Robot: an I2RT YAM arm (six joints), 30 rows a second.
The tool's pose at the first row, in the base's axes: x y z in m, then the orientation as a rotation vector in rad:
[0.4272, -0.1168, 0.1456, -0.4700, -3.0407, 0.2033]
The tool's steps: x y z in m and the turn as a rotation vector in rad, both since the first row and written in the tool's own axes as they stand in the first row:
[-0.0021, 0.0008, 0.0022, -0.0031, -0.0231, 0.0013]
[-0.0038, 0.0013, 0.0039, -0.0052, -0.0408, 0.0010]
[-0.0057, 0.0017, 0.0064, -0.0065, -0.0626, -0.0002]
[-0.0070, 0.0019, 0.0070, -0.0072, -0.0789, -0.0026]
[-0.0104, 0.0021, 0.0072, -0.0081, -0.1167, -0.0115]
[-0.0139, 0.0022, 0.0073, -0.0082, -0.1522, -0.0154]
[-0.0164, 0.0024, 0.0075, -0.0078, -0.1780, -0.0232]
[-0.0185, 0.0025, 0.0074, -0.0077, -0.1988, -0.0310]
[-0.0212, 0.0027, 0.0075, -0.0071, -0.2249, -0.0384]
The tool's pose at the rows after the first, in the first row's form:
[0.4293, -0.1169, 0.1432, -0.4732, -3.0637, 0.2055]
[0.4309, -0.1172, 0.1414, -0.4736, -3.0815, 0.2076]
[0.4326, -0.1177, 0.1388, 0.4712, 3.0941, -0.2115]
[0.4339, -0.1180, 0.1381, 0.4634, 3.0790, -0.2131]
[0.4372, -0.1189, 0.1378, 0.4403, 3.0448, -0.2176]
[0.4405, -0.1198, 0.1376, 0.4256, 3.0112, -0.2229]
[0.4429, -0.1204, 0.1372, 0.4077, 2.9882, -0.2272]
[0.4450, -0.1210, 0.1372, 0.3912, 2.9700, -0.2302]
[0.4476, -0.1216, 0.1370, 0.3742, 2.9464, -0.2347]

